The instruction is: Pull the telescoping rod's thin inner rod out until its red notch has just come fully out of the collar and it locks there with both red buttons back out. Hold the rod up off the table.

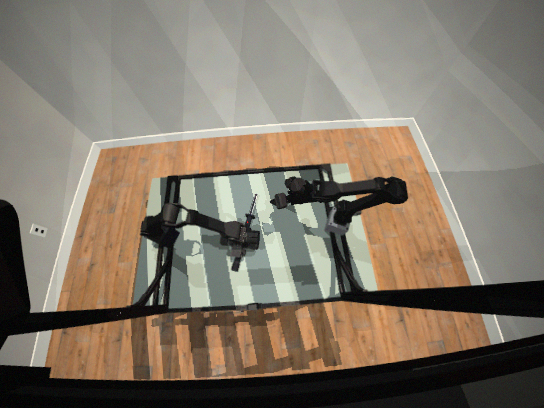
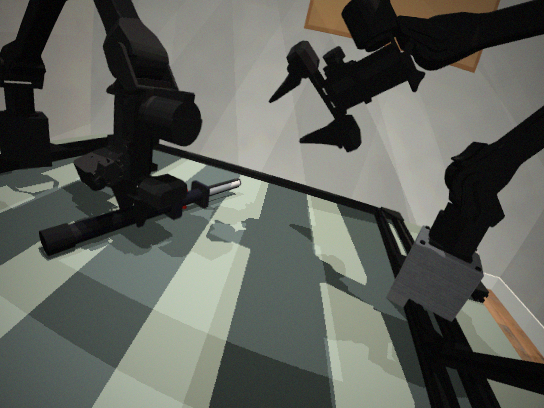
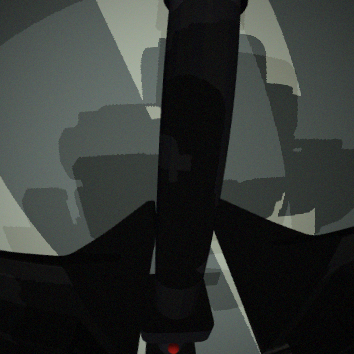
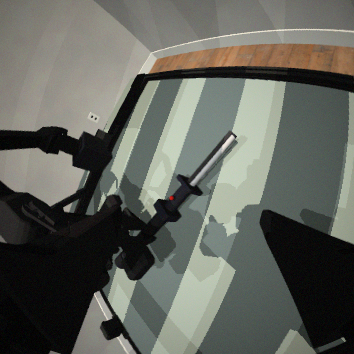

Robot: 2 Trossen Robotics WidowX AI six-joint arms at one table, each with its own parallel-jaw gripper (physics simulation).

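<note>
The telescoping rod's thick dark tube (image 1: 236, 263) (image 2: 100, 225) (image 3: 197, 125) lies low along the table; whether it touches is unclear. My left gripper (image 1: 243, 242) (image 2: 134, 212) (image 3: 182, 205) points down and is shut on this tube, just behind the collar, one finger on each side. The collar (image 2: 201, 194) (image 4: 186, 190) has flanges and a red button (image 2: 184, 206) (image 3: 173, 348) (image 4: 171, 198). The thin silver inner rod (image 1: 254, 202) (image 2: 225, 187) (image 4: 212, 160) sticks out of it. No red notch shows. My right gripper (image 1: 274, 202) (image 2: 285, 121) is open and empty, above the table and apart from the rod.
The striped table top (image 1: 295, 260) (image 2: 280, 320) has a dark frame (image 2: 300, 189) (image 4: 215, 73) along its edges. A grey mounting block (image 1: 337, 224) (image 2: 435, 280) sits at the right side, beneath the right arm's base. Both arms cast shadows over the table.
</note>
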